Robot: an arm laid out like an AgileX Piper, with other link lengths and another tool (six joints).
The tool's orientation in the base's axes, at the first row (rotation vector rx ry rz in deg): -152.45, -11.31, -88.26
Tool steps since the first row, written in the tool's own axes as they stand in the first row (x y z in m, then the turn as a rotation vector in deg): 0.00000, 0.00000, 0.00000, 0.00, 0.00, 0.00; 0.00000, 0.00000, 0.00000, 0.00, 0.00, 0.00; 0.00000, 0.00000, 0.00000, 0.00, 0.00, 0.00; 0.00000, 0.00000, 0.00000, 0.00, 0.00, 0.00; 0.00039, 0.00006, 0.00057, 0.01, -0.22, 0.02; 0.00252, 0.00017, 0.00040, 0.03, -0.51, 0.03; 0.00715, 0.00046, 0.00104, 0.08, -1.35, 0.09; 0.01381, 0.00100, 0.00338, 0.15, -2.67, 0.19; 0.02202, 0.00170, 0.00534, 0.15, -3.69, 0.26; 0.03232, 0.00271, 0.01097, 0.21, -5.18, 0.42
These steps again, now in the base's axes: 0.00000, 0.00000, 0.00000, 0.00, 0.00, 0.00; 0.00000, 0.00000, 0.00000, 0.00, 0.00, 0.00; 0.00000, 0.00000, 0.00000, 0.00, 0.00, 0.00; 0.00000, 0.00000, 0.00000, 0.00, 0.00, 0.00; 0.00069, 0.00004, 0.00005, -0.01, 0.22, 0.00; 0.00161, 0.00008, 0.00199, -0.03, 0.51, 0.01; 0.00448, 0.00024, 0.00568, -0.07, 1.35, 0.01; 0.00984, 0.00051, 0.01030, -0.14, 2.68, 0.00; 0.01567, 0.00071, 0.01644, -0.22, 3.70, -0.04; 0.02571, 0.00119, 0.02258, -0.27, 5.19, -0.09
